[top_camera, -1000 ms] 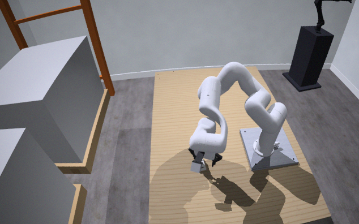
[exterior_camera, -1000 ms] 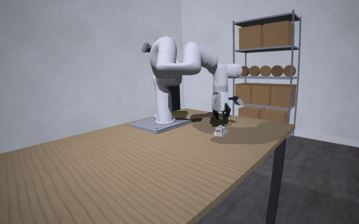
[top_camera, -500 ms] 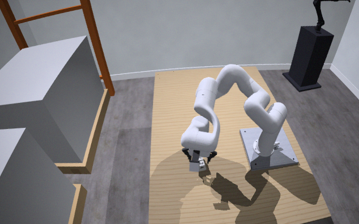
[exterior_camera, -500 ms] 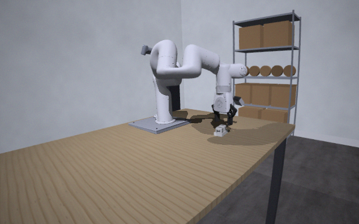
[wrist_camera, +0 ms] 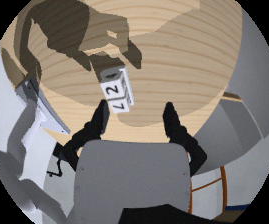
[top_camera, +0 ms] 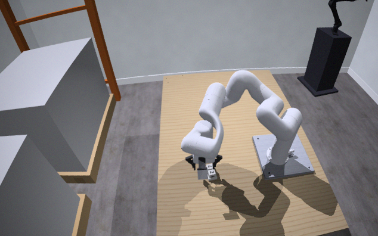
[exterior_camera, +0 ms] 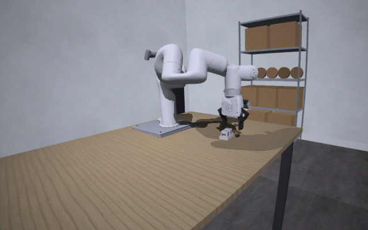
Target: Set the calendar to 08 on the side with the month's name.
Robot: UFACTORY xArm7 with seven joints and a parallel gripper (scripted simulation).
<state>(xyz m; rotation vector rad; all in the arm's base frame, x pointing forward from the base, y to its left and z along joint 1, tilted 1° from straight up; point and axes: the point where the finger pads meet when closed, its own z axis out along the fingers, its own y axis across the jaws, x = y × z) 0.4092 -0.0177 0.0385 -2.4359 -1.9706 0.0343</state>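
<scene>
My hand is 4 cm above the white digit cube, 3 cm to the right of it and 3 cm past it. Also, from my hand: white tray: 6 cm below, 3 cm behind, 1 cm to the left.
</scene>
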